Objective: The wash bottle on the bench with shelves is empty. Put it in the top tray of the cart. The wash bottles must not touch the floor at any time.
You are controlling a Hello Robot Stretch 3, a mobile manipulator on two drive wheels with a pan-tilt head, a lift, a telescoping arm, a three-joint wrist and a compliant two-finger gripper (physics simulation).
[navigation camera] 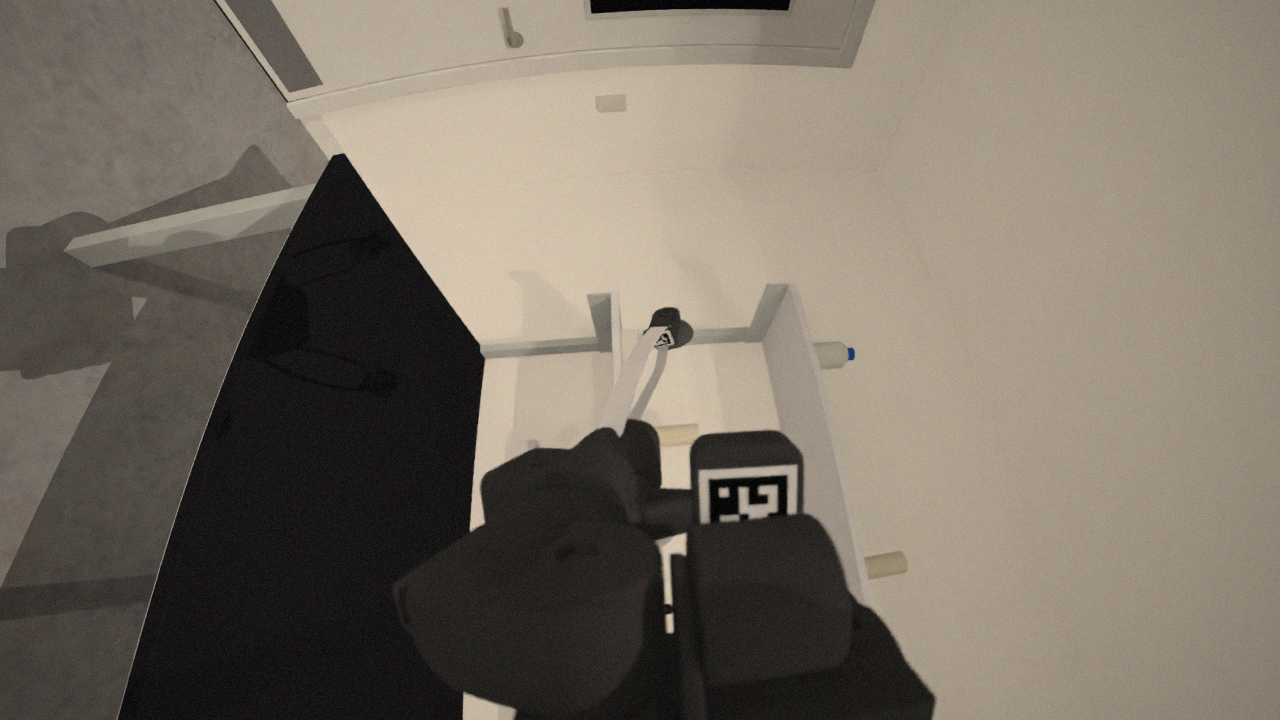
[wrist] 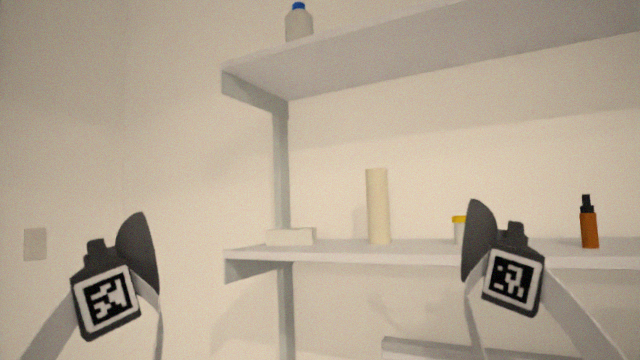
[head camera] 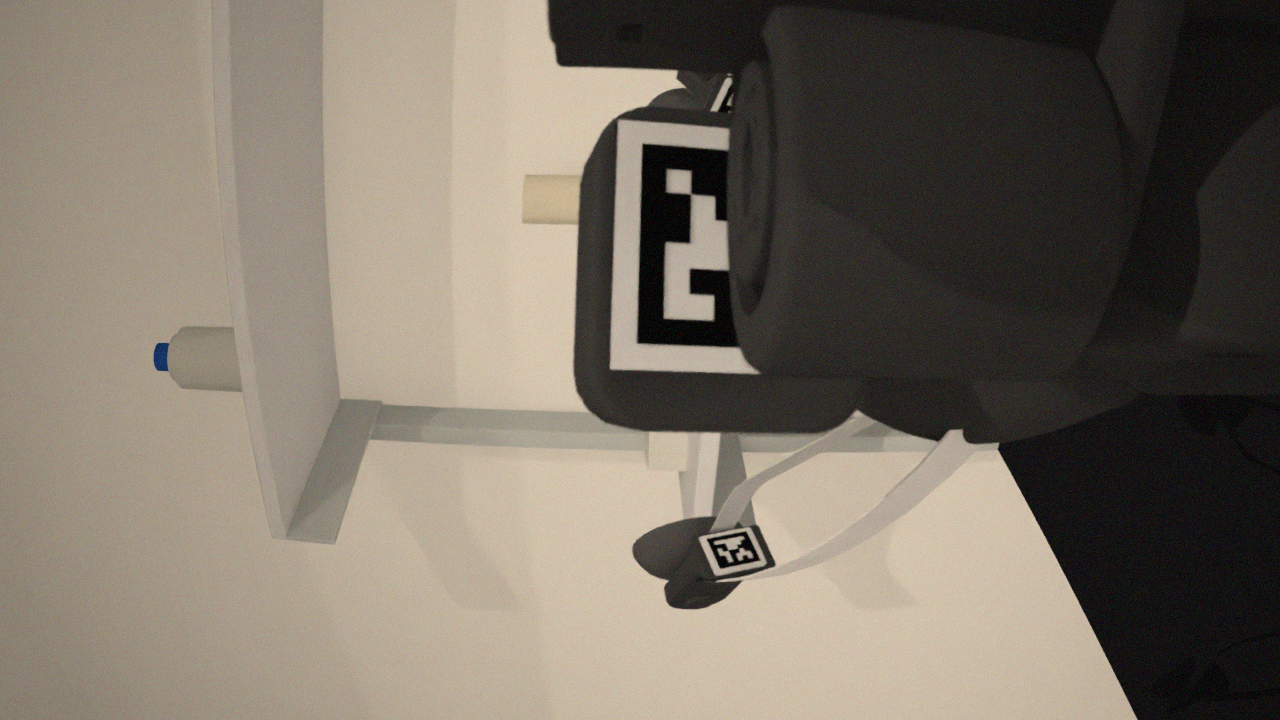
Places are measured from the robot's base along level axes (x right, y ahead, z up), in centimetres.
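Pixels of known places: gripper, fingertip midpoint: (navigation camera: 679, 418).
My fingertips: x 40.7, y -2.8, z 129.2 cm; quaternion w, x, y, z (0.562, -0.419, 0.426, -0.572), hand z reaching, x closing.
For each thing: its top centre in the pictures, then the offset to it from my fingertips. Level surfaces: height alone.
- pale bottle with a blue cap, top centre: (head camera: 159, 356) (navigation camera: 851, 353) dy -1.5, dx +69.5, dz +56.2 cm
- cream cylinder, top centre: (head camera: 524, 199) (navigation camera: 698, 433) dy -18.6, dx +63.8, dz +10.5 cm
- pale box, top centre: (head camera: 648, 408) (navigation camera: 638, 353) dy +2.4, dx +73.6, dz -3.3 cm
- black bench top, surface height: dz -53.0 cm
A pale bottle with a blue cap (head camera: 205, 358) (navigation camera: 830, 354) (wrist: 299, 25) stands near the end of the upper shelf (head camera: 281, 179) (navigation camera: 796, 394) (wrist: 400, 55). The shelf edge hides its base in the wrist view, and I cannot tell for sure that it is the wash bottle. My gripper (wrist: 310, 234) is open and empty, its fingers wide apart. In the wrist view the bottle is above the gap between them, beyond and higher than the fingertips. In the head view one finger shows, and the wrist hides most of the other. The cart does not show.
The lower shelf (wrist: 350, 258) holds a cream cylinder (head camera: 550, 198) (navigation camera: 677, 435) (wrist: 378, 205), a pale box (head camera: 665, 450) (wrist: 291, 236), a yellow-capped jar (wrist: 458, 232) and an orange bottle (wrist: 589, 230). Another cylinder (navigation camera: 886, 564) stands on the upper shelf. The black bench top (head camera: 1181, 573) (navigation camera: 295, 501) lies below.
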